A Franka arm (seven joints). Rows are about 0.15 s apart.
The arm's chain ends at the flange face. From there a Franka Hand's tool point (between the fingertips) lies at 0.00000 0.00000 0.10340 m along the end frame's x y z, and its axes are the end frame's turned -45 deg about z.
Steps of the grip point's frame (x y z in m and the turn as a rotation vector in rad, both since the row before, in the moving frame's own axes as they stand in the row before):
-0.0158, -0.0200, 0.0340, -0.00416, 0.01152, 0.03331
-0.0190, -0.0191, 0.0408, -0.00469, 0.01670, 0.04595
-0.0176, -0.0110, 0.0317, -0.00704, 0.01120, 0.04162
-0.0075, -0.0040, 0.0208, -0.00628, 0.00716, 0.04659
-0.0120, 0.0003, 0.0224, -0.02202, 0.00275, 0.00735
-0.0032, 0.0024, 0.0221, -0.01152, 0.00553, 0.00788
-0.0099, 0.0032, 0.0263, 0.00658, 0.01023, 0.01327
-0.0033, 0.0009, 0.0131, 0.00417, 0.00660, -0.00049
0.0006, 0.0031, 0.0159, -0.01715, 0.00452, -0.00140
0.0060, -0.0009, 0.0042, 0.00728, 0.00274, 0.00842
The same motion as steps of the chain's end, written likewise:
-0.0265, -0.0025, 0.0340, 0.00520, 0.01109, 0.03331
-0.0285, 0.0008, 0.0408, 0.00849, 0.01513, 0.04595
-0.0216, 0.0049, 0.0317, 0.00294, 0.01290, 0.04162
-0.0091, 0.0025, 0.0208, 0.00062, 0.00950, 0.04659
-0.0101, 0.0073, 0.0224, -0.01363, 0.01752, 0.00735
-0.0018, 0.0035, 0.0221, -0.00424, 0.01206, 0.00788
-0.0050, 0.0105, 0.0263, 0.01189, 0.00258, 0.01327
-0.0019, 0.0038, 0.0131, 0.00762, 0.00172, -0.00049
0.0010, 0.0008, 0.0159, -0.00893, 0.01532, -0.00140
0.0039, -0.0041, 0.0042, 0.00709, -0.00321, 0.00842

